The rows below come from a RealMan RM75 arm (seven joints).
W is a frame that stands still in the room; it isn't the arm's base.
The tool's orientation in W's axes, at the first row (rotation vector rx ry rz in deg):
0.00, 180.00, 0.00
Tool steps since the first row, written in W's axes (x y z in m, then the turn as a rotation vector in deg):
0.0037, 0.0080, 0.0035, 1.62, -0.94, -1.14
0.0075, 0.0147, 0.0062, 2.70, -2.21, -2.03
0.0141, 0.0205, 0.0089, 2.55, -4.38, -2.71
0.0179, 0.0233, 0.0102, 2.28, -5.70, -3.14
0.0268, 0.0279, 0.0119, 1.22, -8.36, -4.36
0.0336, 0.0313, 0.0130, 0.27, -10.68, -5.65
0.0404, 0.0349, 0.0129, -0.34, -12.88, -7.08
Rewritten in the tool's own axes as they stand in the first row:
-0.0037, 0.0080, -0.0035, -1.62, -0.94, 1.14
-0.0075, 0.0147, -0.0062, -2.70, -2.21, 2.03
-0.0141, 0.0205, -0.0089, -2.55, -4.38, 2.71
-0.0179, 0.0233, -0.0102, -2.28, -5.70, 3.14
-0.0268, 0.0279, -0.0119, -1.22, -8.36, 4.36
-0.0336, 0.0313, -0.0130, -0.27, -10.68, 5.65
-0.0404, 0.0349, -0.0129, 0.34, -12.88, 7.08

